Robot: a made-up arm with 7 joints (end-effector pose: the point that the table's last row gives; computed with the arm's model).
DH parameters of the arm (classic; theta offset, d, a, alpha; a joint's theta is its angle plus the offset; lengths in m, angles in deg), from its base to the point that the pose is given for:
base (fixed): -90 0 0.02 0
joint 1: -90 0.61 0 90
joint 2: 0 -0.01 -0.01 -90
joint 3: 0 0.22 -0.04 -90
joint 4: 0 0.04 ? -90
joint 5: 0 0.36 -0.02 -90
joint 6: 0 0.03 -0.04 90
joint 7: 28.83 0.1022 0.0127 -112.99
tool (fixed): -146.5 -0.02 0 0
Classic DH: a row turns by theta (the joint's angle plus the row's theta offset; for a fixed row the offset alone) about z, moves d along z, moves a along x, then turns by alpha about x.
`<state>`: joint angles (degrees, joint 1 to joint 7).
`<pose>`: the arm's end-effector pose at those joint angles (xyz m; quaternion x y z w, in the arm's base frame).
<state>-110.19 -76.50 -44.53 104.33 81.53 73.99 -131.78</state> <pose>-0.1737 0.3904 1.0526 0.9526 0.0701 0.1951 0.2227</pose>
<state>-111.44 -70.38 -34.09 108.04 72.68 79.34 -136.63</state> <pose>-0.1042 0.3168 1.1247 0.9902 -0.0117 0.0726 0.1187</pose>
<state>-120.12 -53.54 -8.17 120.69 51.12 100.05 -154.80</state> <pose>0.0678 0.1089 1.1888 -0.9229 0.1559 0.3239 0.1378</pose>
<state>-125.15 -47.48 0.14 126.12 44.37 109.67 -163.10</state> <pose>0.1053 0.0461 1.1777 -0.8468 0.1638 0.4554 0.2208</pose>
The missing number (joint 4, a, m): -0.08
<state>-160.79 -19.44 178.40 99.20 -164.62 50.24 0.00</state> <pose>0.5540 0.0927 0.8516 0.8933 0.2994 -0.0303 0.3339</pose>
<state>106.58 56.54 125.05 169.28 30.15 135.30 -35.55</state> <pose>-0.1653 0.3596 0.9322 -0.6053 -0.0255 -0.7018 0.3747</pose>
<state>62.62 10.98 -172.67 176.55 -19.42 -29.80 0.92</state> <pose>0.1126 0.1805 1.2524 0.7404 0.4873 0.2037 0.4158</pose>
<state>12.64 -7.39 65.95 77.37 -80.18 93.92 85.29</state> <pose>0.1922 0.3504 0.7984 -0.5152 -0.3354 -0.3582 0.7027</pose>
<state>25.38 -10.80 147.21 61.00 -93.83 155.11 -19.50</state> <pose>-0.3049 0.0934 0.7190 0.7749 0.6176 0.1291 0.0376</pose>
